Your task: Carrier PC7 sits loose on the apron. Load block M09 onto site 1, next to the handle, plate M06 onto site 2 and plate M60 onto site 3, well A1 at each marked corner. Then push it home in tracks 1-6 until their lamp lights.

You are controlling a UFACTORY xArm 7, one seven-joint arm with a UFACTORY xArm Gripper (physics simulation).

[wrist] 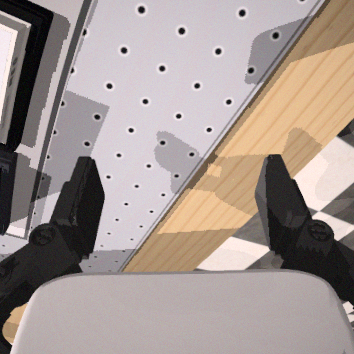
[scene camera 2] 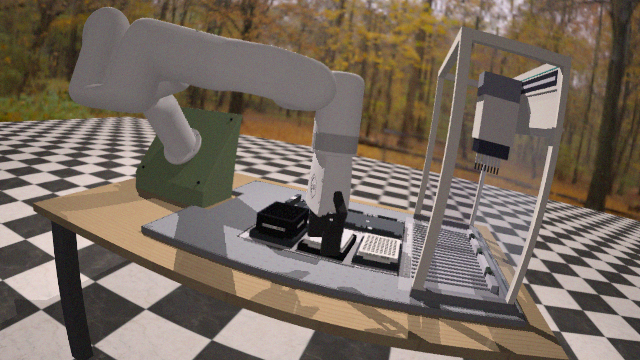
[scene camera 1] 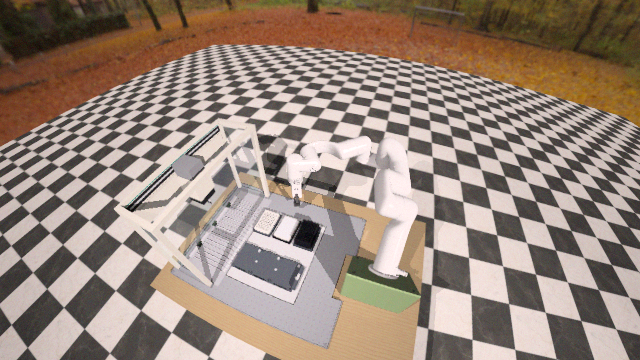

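Pixels of known places: gripper, between the fingertips: (wrist: 179, 174) (scene camera 2: 322, 245) (scene camera 1: 296, 199); arm's base, origin of its link: (scene camera 2: 182, 146) (scene camera 1: 383, 272).
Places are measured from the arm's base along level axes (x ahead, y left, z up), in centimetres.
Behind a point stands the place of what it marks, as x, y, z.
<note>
The dark carrier (scene camera 1: 268, 266) {46.4, 16.4, -11.6} (scene camera 2: 375, 222) {54.9, 18.1, -11.6} lies lengthwise on the white apron (scene camera 1: 293, 298) {29.0, 22.9, -12.7}. Beside it stand a black deep block (scene camera 1: 307, 235) {37.9, -4.9, -7.7} (scene camera 2: 282, 218) {41.7, -12.0, -7.1}, a flat white plate (scene camera 1: 286, 228) {49.9, -4.5, -10.1} and a white plate with wells (scene camera 1: 267, 221) {60.9, -3.1, -10.1} (scene camera 2: 379, 247) {61.3, -4.2, -10.3}, each on a black holder. Part of the flat white plate (wrist: 4, 75) {52.3, -10.9, -10.1} shows at the wrist view's left edge. Labels are too small to read. My gripper (scene camera 1: 297, 201) {54.1, -21.0, -6.7} (scene camera 2: 331, 247) {54.1, -21.0, -6.7} (wrist: 179, 174) {54.1, -21.0, -6.7} is open and empty, above the perforated deck and the table's edge, outside the row of labware. In scene camera 2 it hides part of the flat white plate.
The tracks (scene camera 1: 235, 215) {80.5, 1.6, -12.8} (scene camera 2: 450, 255) lie under a pale frame (scene camera 1: 261, 165) {71.3, -17.8, 12.5} (scene camera 2: 442, 185) {72.0, -19.1, 7.9}. A pipetting head (scene camera 1: 188, 167) {78.1, 13.4, 33.3} (scene camera 2: 497, 115) hangs inside it. The green base (scene camera 1: 380, 290) {-0.9, 10.0, 6.3} (scene camera 2: 210, 165) {12.7, -1.1, -3.0} carries the arm. The wooden table edge (wrist: 235, 175) {51.9, -29.6, -14.0} runs diagonally below the gripper.
</note>
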